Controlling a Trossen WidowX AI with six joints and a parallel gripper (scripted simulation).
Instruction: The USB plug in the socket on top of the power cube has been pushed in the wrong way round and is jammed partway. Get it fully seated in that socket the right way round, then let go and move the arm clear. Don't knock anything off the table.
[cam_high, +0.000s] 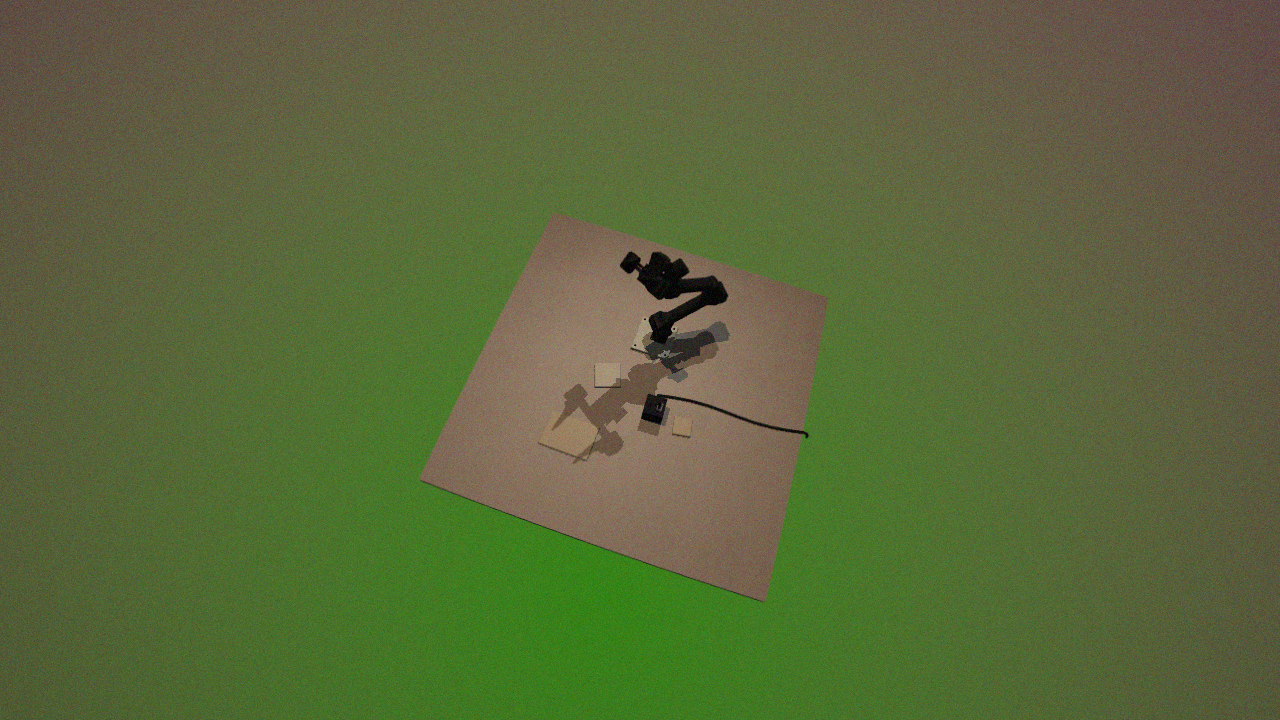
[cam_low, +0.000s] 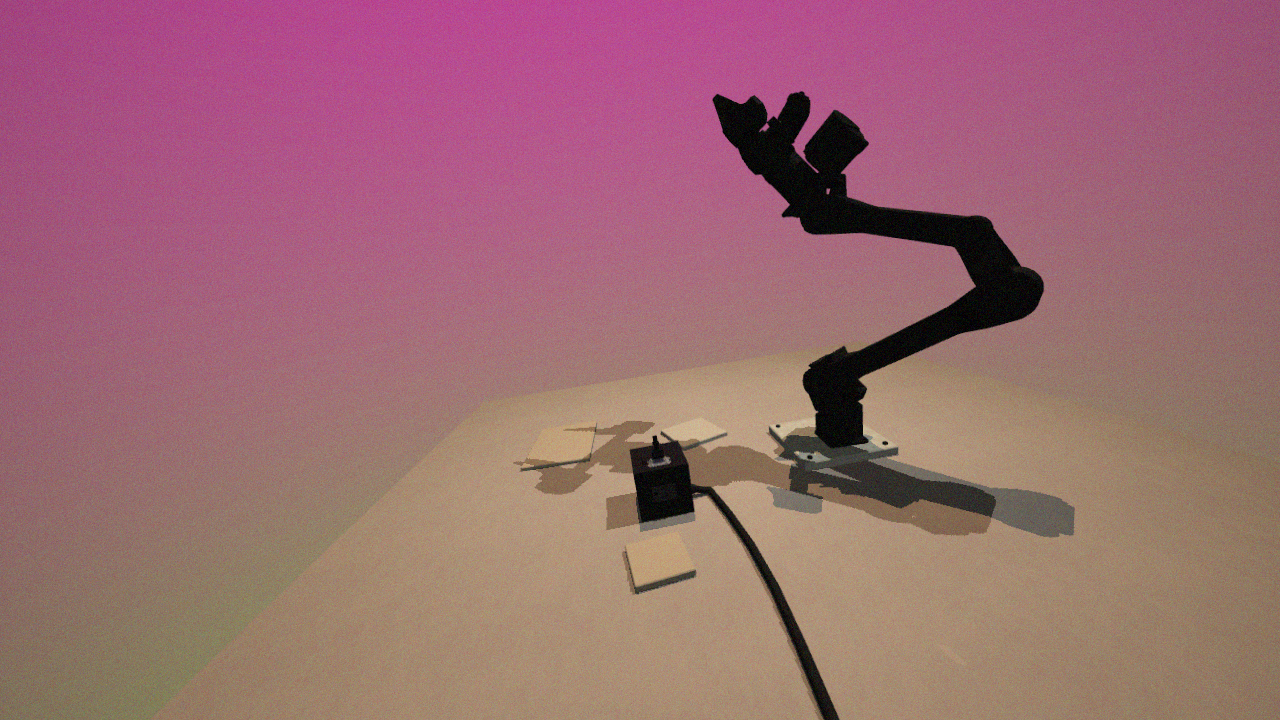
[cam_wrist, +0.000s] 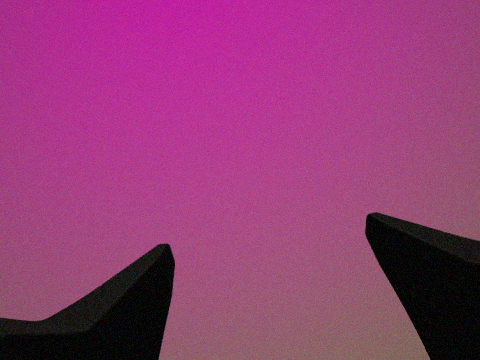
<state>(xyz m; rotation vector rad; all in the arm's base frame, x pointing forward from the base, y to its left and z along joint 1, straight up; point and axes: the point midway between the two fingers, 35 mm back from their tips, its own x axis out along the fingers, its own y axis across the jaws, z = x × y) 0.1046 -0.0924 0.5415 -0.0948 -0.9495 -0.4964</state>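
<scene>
My gripper tip is now 19 cm short of the dark USB plug, 21 cm to the right of it and 49 cm above it. The rest, counted from my gripper tip: light socket (19 cm ahead, 21 cm to the left, 51 cm below).
</scene>
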